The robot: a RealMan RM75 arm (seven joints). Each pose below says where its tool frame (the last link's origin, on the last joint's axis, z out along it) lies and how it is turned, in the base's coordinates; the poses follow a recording.
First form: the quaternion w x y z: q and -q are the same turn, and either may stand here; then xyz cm.
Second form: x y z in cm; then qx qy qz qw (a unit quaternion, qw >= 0). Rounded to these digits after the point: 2 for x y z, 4 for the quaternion.
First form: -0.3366 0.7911 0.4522 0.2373 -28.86 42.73 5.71
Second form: -28.86 42.73 5.71 -0.7911 -0.4522 -0.2373 0.3366
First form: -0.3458 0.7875 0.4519 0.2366 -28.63 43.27 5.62
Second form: -28.63 43.27 5.62 -0.7875 -0.4519 -0.2366 0.3458
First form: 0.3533 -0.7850 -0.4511 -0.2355 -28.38 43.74 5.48
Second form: -28.38 43.74 5.48 -0.7850 -0.4511 -0.2355 0.3533
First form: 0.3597 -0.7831 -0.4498 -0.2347 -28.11 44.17 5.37
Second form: -28.11 44.17 5.37 -0.7831 -0.4498 -0.2347 0.3597
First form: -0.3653 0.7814 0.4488 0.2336 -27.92 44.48 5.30
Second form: -27.92 44.48 5.30 -0.7814 -0.4488 -0.2336 0.3653
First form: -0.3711 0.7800 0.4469 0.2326 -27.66 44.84 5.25
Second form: -27.66 44.84 5.25 -0.7800 -0.4469 -0.2326 0.3711
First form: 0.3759 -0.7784 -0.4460 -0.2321 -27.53 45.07 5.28
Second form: -27.53 45.07 5.28 -0.7784 -0.4460 -0.2321 0.3759
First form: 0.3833 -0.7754 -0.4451 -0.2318 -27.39 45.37 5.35
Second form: -27.39 45.37 5.35 -0.7754 -0.4451 -0.2318 0.3833
